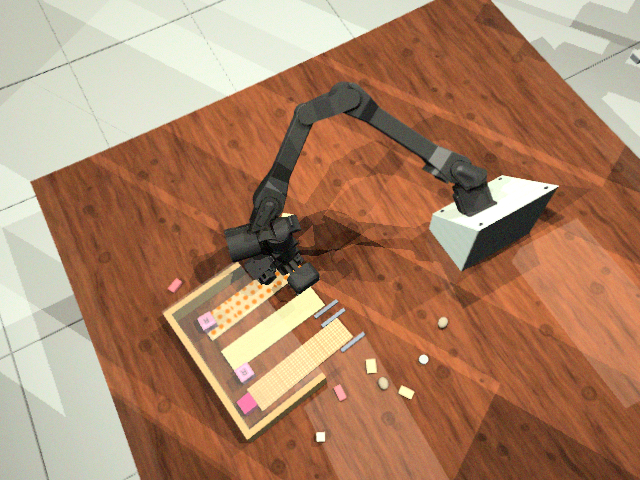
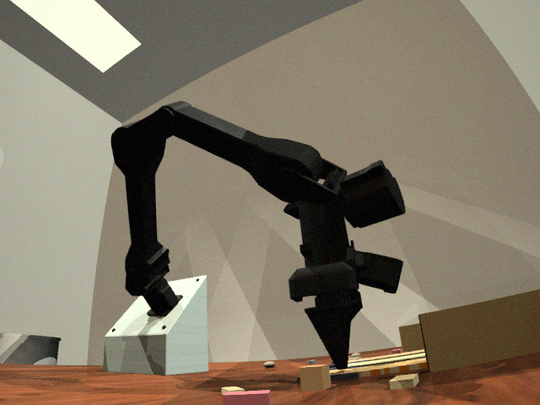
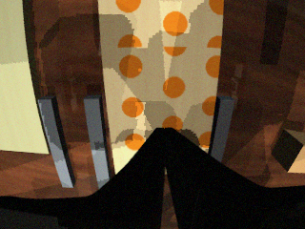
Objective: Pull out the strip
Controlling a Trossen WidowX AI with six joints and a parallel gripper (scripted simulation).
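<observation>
My gripper tip is now 10 cm short of the orange-dotted strip, 3 cm to the right of it and 1 cm above it. Round my gripper tip: tan cube: 1 cm ahead, 9 cm to the right.
</observation>
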